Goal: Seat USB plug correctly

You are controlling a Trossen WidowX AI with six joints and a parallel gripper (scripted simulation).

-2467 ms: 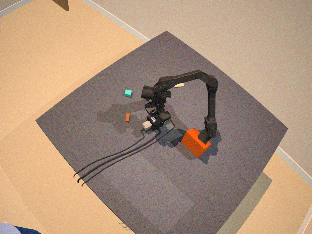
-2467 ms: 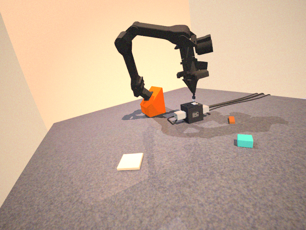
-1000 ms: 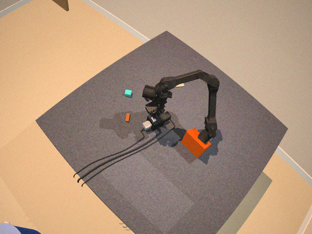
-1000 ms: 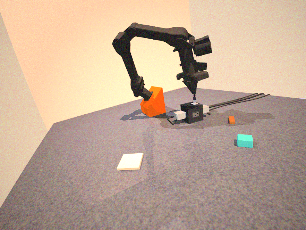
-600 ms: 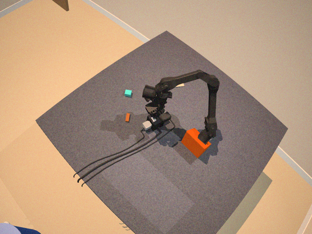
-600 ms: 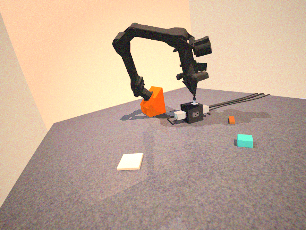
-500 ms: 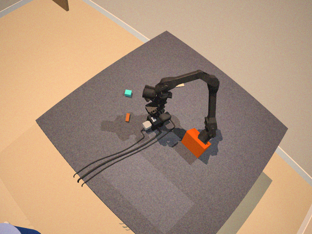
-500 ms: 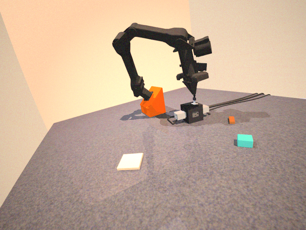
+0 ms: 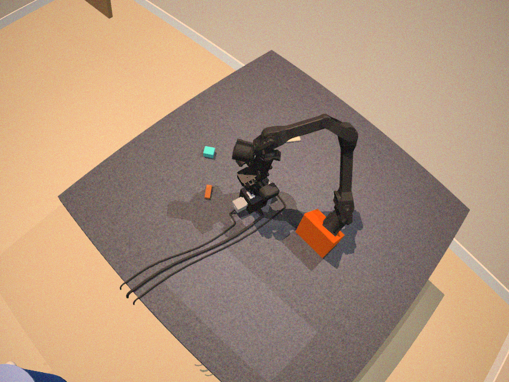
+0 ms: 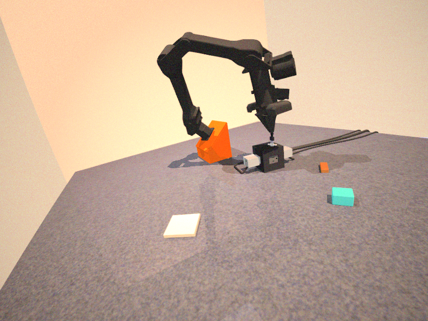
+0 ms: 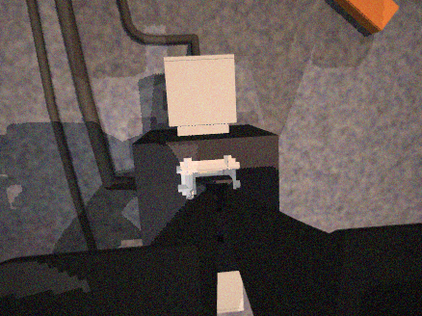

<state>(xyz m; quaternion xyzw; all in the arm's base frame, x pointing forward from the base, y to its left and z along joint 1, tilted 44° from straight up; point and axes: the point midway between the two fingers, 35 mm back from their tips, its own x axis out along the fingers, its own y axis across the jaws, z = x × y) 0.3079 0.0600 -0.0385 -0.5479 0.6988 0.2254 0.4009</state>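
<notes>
Now: gripper tip 20 mm above the black USB plug. Also, from my gripper tip: teal block 260 mm ahead, 70 mm to the right, 110 mm below; then orange block 150 mm ahead, 70 mm to the left, 110 mm below; then pale-rimmed socket 50 mm below.
</notes>
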